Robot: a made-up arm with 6 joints. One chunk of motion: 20 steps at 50 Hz.
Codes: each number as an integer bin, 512 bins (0 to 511) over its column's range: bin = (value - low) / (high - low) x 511, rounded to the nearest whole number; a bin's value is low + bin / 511 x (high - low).
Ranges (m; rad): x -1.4..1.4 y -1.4..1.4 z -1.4..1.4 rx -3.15..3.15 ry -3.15..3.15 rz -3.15..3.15
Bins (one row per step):
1: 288 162 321 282 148 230
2: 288 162 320 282 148 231
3: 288 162 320 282 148 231
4: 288 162 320 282 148 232
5: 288 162 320 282 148 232
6: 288 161 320 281 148 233
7: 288 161 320 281 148 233
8: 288 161 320 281 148 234
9: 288 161 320 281 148 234
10: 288 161 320 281 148 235
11: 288 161 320 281 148 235
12: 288 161 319 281 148 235
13: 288 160 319 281 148 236
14: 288 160 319 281 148 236
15: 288 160 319 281 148 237
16: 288 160 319 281 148 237
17: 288 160 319 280 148 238
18: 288 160 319 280 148 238
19: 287 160 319 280 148 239
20: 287 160 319 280 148 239
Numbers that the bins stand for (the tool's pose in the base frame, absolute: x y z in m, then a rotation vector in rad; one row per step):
1: 0.1781 -0.5123 0.3589 0.3267 -1.3253 -0.3144
2: 0.1781 -0.5123 0.3534 0.3267 -1.3253 -0.3021
3: 0.1781 -0.5123 0.3534 0.3267 -1.3253 -0.3021
4: 0.1781 -0.5123 0.3534 0.3267 -1.3253 -0.2897
5: 0.1781 -0.5123 0.3534 0.3267 -1.3253 -0.2897
6: 0.1781 -0.5178 0.3534 0.3144 -1.3253 -0.2774
7: 0.1781 -0.5178 0.3534 0.3144 -1.3253 -0.2774
8: 0.1781 -0.5178 0.3534 0.3144 -1.3253 -0.2651
9: 0.1781 -0.5178 0.3534 0.3144 -1.3253 -0.2651
10: 0.1781 -0.5178 0.3534 0.3144 -1.3253 -0.2527
11: 0.1781 -0.5178 0.3534 0.3144 -1.3253 -0.2527
12: 0.1781 -0.5178 0.3479 0.3144 -1.3253 -0.2527
13: 0.1781 -0.5233 0.3479 0.3144 -1.3253 -0.2404
14: 0.1781 -0.5233 0.3479 0.3144 -1.3253 -0.2404
15: 0.1781 -0.5233 0.3479 0.3144 -1.3253 -0.2281
16: 0.1781 -0.5233 0.3479 0.3144 -1.3253 -0.2281
17: 0.1781 -0.5233 0.3479 0.3021 -1.3253 -0.2158
18: 0.1781 -0.5233 0.3479 0.3021 -1.3253 -0.2158
19: 0.1726 -0.5233 0.3479 0.3021 -1.3253 -0.2034
20: 0.1726 -0.5233 0.3479 0.3021 -1.3253 -0.2034

